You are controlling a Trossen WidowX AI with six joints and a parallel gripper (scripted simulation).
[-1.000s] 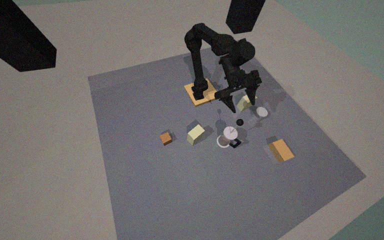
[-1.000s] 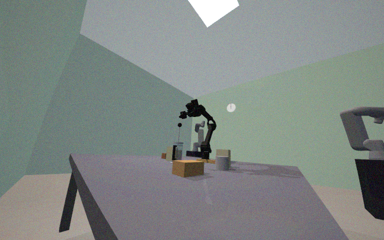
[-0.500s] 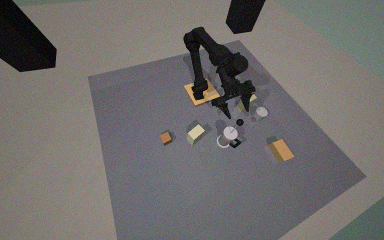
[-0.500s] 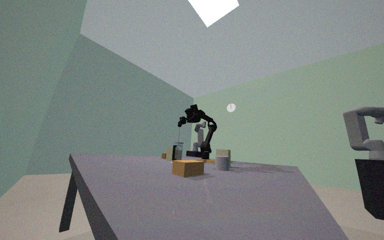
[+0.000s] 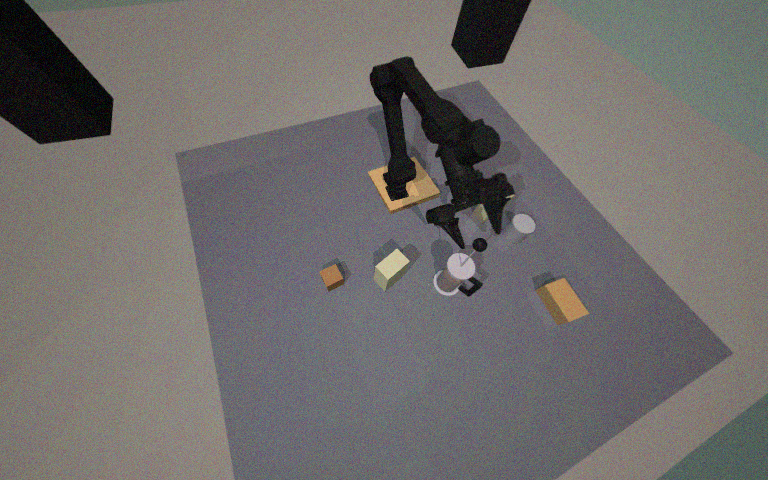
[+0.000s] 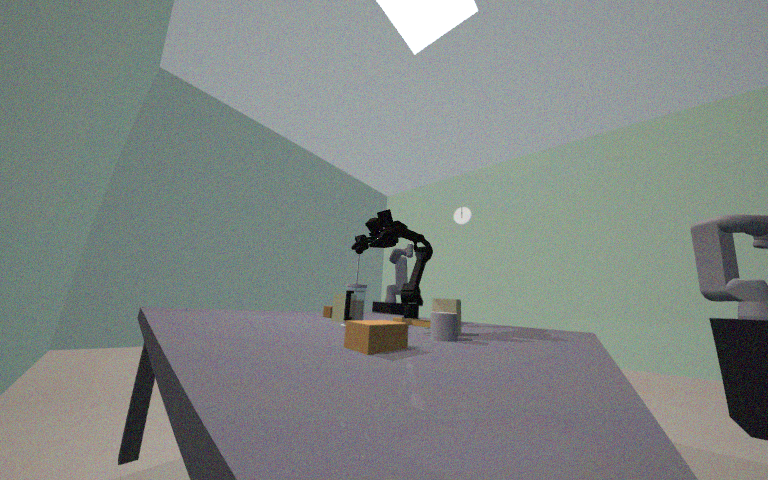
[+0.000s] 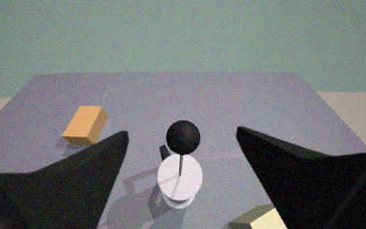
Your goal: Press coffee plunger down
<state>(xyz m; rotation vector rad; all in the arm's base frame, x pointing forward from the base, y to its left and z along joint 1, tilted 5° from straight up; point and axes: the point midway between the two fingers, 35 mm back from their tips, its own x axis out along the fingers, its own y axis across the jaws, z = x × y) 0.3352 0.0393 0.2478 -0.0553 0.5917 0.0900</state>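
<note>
Now: gripper tip 20 mm short of the coffee press, 10 mm to the right of it and 150 mm above it. Round my gripper tip: orange box (160 mm ahead, 290 mm to the left, 250 mm below).
</note>
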